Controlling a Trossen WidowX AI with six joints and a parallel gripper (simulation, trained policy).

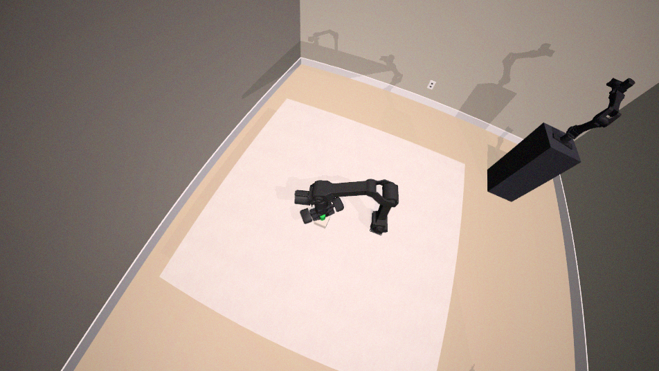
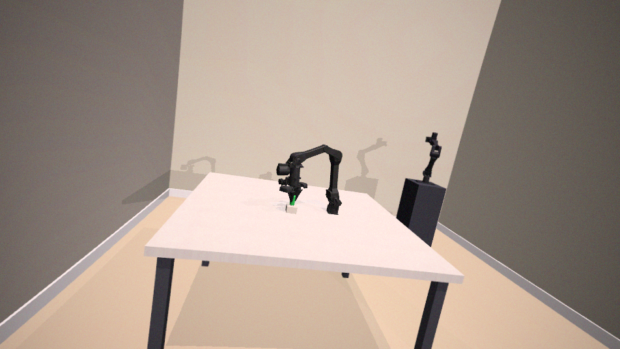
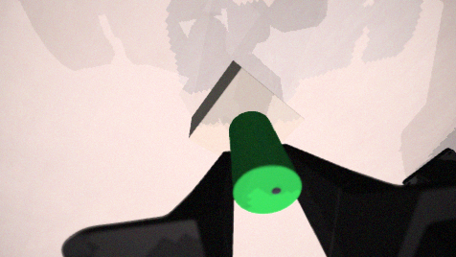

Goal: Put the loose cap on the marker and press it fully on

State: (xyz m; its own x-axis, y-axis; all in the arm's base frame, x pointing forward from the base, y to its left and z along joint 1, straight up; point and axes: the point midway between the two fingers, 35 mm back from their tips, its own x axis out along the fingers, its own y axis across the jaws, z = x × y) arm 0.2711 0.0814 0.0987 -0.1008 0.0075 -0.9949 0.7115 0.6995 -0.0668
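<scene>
Right now my gripper tip is 1 cm below the green cap. From my gripper tip the other things lie so: pale holder block: 5 cm below.
</scene>
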